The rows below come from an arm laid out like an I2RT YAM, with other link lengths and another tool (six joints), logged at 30 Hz.
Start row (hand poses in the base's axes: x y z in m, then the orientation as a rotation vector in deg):
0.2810 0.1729 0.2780 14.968 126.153 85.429
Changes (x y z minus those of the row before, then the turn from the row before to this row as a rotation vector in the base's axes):
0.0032 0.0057 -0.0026 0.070 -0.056 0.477
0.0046 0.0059 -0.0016 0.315 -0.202 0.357
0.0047 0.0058 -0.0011 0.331 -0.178 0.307
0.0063 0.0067 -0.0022 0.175 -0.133 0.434
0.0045 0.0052 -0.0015 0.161 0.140 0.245
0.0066 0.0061 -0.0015 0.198 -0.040 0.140
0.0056 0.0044 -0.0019 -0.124 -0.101 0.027
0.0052 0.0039 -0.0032 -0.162 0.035 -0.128
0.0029 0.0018 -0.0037 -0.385 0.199 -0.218
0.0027 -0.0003 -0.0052 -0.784 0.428 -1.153
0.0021 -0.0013 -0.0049 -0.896 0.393 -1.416
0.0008 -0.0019 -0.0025 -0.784 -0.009 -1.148
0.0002 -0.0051 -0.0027 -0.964 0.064 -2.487
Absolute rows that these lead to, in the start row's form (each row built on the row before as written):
0.2842 0.1786 0.2754 14.438 126.272 85.752
0.2888 0.1845 0.2738 13.997 126.051 86.261
0.2935 0.1903 0.2727 13.633 125.814 86.765
0.2998 0.1970 0.2705 13.120 125.775 87.168
0.3043 0.2022 0.2690 13.024 125.874 87.510
0.3109 0.2083 0.2675 12.905 125.762 87.801
0.3165 0.2127 0.2656 12.755 125.785 87.654
0.3217 0.2166 0.2624 12.868 125.873 87.410
0.3246 0.2184 0.2587 13.139 126.207 86.899
0.3273 0.2181 0.2535 14.464 126.586 85.480
0.3294 0.2168 0.2486 15.997 126.877 83.780
0.3302 0.2149 0.2461 16.954 126.875 82.276
0.3304 0.2098 0.2434 19.313 126.412 79.870

